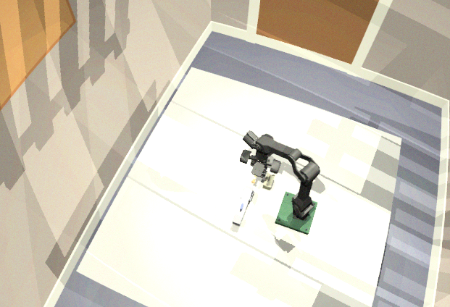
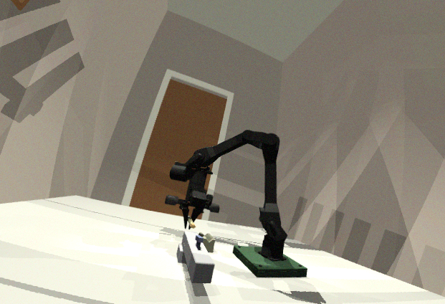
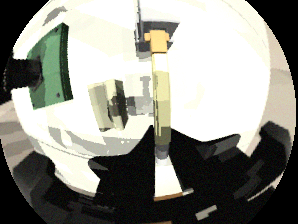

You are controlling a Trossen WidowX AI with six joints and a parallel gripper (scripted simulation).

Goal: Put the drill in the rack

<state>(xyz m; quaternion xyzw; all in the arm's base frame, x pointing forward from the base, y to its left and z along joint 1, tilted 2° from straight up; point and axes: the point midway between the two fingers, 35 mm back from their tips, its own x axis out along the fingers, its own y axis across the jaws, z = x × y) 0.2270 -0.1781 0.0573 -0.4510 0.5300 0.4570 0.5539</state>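
The drill is 10 mm ahead of my gripper tip, 40 mm to the left of it and 30 mm above it. Also, from my gripper tip: key 50 mm ahead, 220 mm to the left, 10 mm above; then grey block fixture 40 mm ahead, 190 mm to the left, 10 mm below.
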